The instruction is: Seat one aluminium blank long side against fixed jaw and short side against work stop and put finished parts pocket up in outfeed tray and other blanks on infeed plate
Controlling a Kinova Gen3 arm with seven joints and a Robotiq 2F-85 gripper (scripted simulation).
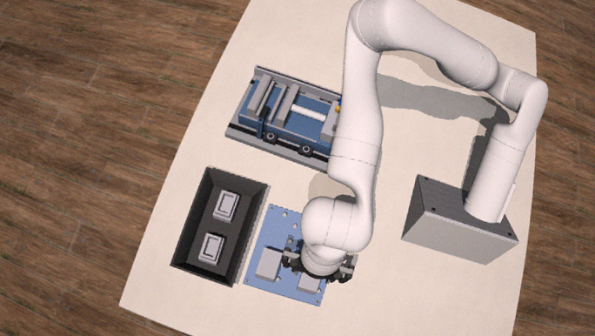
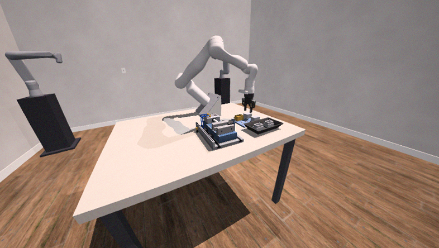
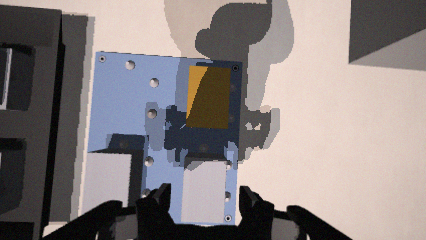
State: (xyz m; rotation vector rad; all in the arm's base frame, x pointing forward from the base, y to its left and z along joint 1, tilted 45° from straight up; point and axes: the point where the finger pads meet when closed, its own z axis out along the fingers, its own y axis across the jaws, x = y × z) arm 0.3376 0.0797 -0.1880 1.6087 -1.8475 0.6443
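Right now the brass blank is 10 mm behind my hand, 90 mm to the right of it and 40 mm below it. Also, from my hand: white rod (80 mm ahead, 360 mm to the right, 10 mm above); then hose block (340 mm to the right, 10 mm above); then blue vise (90 mm ahead, 360 mm to the right, 30 mm below).
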